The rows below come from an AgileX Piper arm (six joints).
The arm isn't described. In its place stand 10 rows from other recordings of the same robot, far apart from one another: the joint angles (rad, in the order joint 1, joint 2, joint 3, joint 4, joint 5, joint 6), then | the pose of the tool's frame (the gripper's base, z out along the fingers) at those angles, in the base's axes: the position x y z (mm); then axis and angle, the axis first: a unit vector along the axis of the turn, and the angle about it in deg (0 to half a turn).
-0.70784, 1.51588, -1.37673, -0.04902, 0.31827, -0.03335 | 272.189, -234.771, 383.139, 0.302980, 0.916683, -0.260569, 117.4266
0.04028, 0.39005, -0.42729, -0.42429, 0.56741, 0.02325 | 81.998, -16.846, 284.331, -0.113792, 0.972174, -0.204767, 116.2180
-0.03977, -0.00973, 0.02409, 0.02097, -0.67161, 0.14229 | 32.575, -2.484, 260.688, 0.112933, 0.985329, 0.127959, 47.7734
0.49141, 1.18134, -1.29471, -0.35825, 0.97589, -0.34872 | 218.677, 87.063, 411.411, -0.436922, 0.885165, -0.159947, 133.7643
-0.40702, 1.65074, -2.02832, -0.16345, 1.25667, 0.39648 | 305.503, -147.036, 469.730, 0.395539, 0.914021, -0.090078, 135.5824
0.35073, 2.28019, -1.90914, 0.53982, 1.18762, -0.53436 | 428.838, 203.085, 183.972, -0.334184, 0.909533, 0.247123, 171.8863
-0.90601, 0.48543, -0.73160, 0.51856, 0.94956, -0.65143 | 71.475, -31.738, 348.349, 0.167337, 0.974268, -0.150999, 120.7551
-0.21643, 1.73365, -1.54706, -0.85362, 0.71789, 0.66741 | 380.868, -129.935, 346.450, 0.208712, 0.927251, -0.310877, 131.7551
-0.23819, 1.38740, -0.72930, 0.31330, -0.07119, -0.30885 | 280.404, -70.135, 246.835, 0.126678, 0.988731, -0.079768, 119.4440
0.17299, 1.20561, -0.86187, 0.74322, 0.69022, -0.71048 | 230.053, 79.999, 299.142, -0.216630, 0.947668, 0.234514, 138.1668
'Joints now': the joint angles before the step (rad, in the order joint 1, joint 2, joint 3, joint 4, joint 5, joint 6). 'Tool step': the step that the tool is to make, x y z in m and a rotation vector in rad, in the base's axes. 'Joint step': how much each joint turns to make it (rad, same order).
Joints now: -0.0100 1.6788 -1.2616 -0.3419 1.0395 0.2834
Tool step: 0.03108 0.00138 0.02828 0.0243 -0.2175 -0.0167
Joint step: 0.0000 0.0316 -0.1332 -0.0011 -0.1061 0.0564
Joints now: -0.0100 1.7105 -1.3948 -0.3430 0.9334 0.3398
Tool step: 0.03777 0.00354 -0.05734 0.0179 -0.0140 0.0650
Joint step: 0.0000 0.1668 -0.0005 -0.0001 -0.1923 -0.0040
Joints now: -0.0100 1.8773 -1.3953 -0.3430 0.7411 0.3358
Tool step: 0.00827 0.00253 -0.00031 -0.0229 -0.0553 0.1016
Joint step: 0.0000 0.0100 -0.0020 0.0106 -0.0881 -0.0921
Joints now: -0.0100 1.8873 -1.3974 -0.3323 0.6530 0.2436
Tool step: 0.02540 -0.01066 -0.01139 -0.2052 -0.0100 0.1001
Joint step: 0.0000 0.0943 -0.0780 -0.2325 -0.0297 0.0056
